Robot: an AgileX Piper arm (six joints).
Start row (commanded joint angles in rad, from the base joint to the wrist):
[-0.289, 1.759, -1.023, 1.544, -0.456, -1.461]
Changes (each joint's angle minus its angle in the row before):
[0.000, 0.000, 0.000, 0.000, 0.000, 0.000]
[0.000, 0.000, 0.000, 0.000, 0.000, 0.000]
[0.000, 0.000, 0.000, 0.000, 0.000, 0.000]
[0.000, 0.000, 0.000, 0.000, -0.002, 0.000]
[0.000, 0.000, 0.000, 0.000, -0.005, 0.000]
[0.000, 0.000, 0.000, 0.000, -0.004, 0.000]
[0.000, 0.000, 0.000, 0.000, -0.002, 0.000]
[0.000, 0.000, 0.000, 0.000, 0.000, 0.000]
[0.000, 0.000, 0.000, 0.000, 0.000, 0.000]
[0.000, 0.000, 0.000, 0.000, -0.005, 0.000]
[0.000, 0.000, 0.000, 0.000, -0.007, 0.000]
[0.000, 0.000, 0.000, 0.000, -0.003, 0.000]
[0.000, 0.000, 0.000, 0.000, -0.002, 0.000]
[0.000, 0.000, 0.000, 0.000, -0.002, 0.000]
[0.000, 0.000, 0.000, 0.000, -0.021, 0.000]
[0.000, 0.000, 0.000, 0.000, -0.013, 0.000]
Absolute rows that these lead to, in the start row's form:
[-0.289, 1.759, -1.023, 1.544, -0.456, -1.461]
[-0.289, 1.759, -1.023, 1.544, -0.456, -1.461]
[-0.289, 1.759, -1.023, 1.544, -0.456, -1.461]
[-0.289, 1.759, -1.023, 1.544, -0.458, -1.461]
[-0.289, 1.759, -1.023, 1.544, -0.463, -1.461]
[-0.289, 1.759, -1.023, 1.544, -0.467, -1.461]
[-0.289, 1.759, -1.023, 1.544, -0.469, -1.461]
[-0.289, 1.759, -1.023, 1.544, -0.469, -1.461]
[-0.289, 1.759, -1.023, 1.544, -0.469, -1.461]
[-0.289, 1.759, -1.023, 1.544, -0.474, -1.461]
[-0.289, 1.759, -1.023, 1.544, -0.481, -1.461]
[-0.289, 1.759, -1.023, 1.544, -0.484, -1.461]
[-0.289, 1.759, -1.023, 1.544, -0.486, -1.461]
[-0.289, 1.759, -1.023, 1.544, -0.488, -1.461]
[-0.289, 1.759, -1.023, 1.544, -0.509, -1.461]
[-0.289, 1.759, -1.023, 1.544, -0.522, -1.461]

